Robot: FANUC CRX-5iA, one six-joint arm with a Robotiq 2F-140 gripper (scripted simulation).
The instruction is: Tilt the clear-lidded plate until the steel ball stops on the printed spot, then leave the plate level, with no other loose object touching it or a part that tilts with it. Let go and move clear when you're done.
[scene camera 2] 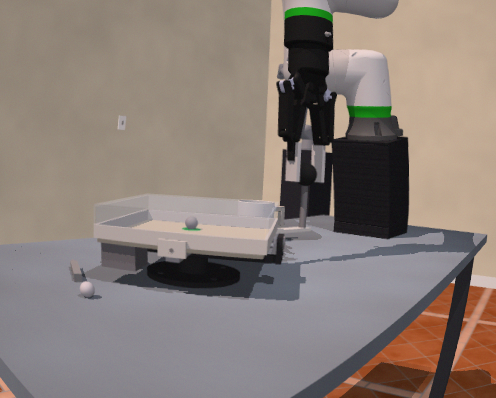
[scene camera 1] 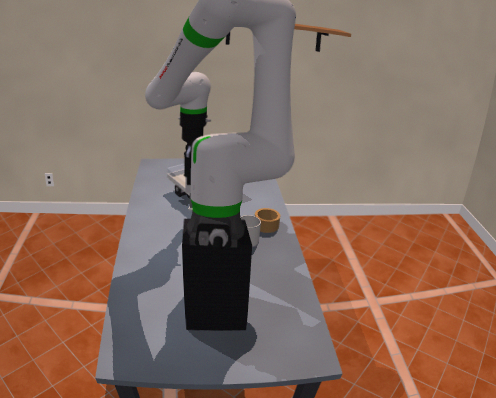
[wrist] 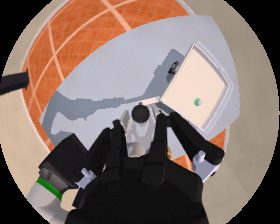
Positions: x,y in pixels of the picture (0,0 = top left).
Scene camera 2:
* my gripper: 305,181
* clear-lidded plate: 128,227
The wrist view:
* my gripper: 140,111
